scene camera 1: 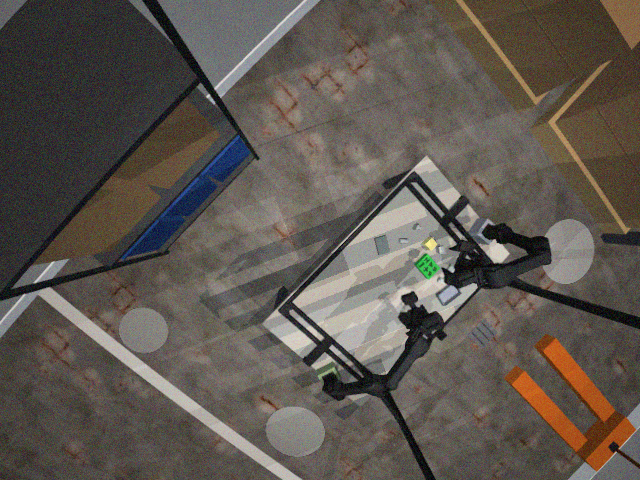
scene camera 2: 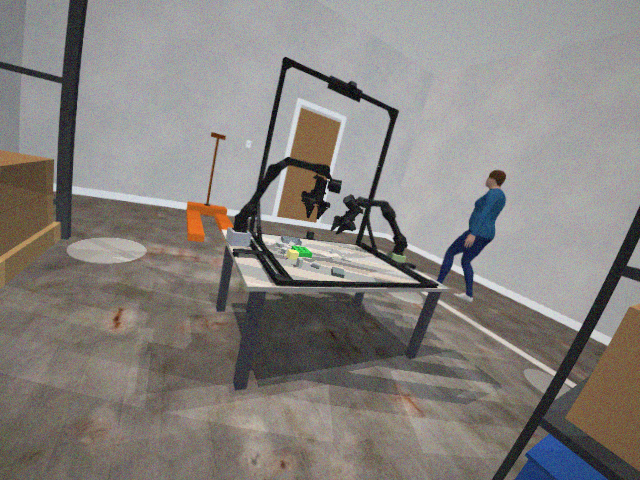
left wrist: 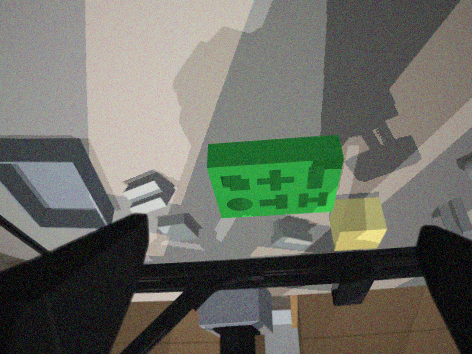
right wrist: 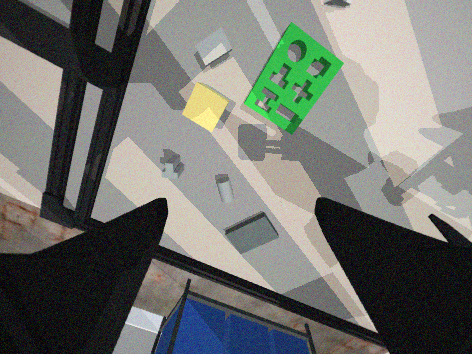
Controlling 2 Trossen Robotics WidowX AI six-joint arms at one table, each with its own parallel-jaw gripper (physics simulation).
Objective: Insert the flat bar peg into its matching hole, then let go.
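Note:
The green hole board (scene camera 1: 427,266) (scene camera 2: 301,250) (left wrist: 274,186) (right wrist: 294,77) lies flat on the table (scene camera 1: 347,305) (scene camera 2: 366,267), with several shaped holes in its top. Small grey pegs lie around it: a plain block (right wrist: 213,47) (scene camera 1: 442,249), a cylinder (right wrist: 225,187), a stepped piece (right wrist: 171,165), and more in the left wrist view (left wrist: 178,225) (left wrist: 148,191) (left wrist: 292,233). I cannot tell which one is the flat bar peg. My left gripper (scene camera 1: 410,300) (scene camera 2: 339,223) and right gripper (scene camera 1: 449,275) (scene camera 2: 315,202) (right wrist: 240,204) are open, empty and hang above the table.
A yellow cube (scene camera 1: 430,244) (scene camera 2: 292,254) (left wrist: 357,223) (right wrist: 205,106) sits beside the board. A flat grey slab (scene camera 1: 381,244) (right wrist: 251,232) and a pale slab (scene camera 1: 448,294) lie nearby. A black frame (scene camera 1: 347,243) (scene camera 2: 271,133) rings the table. A person (scene camera 2: 480,229) walks behind.

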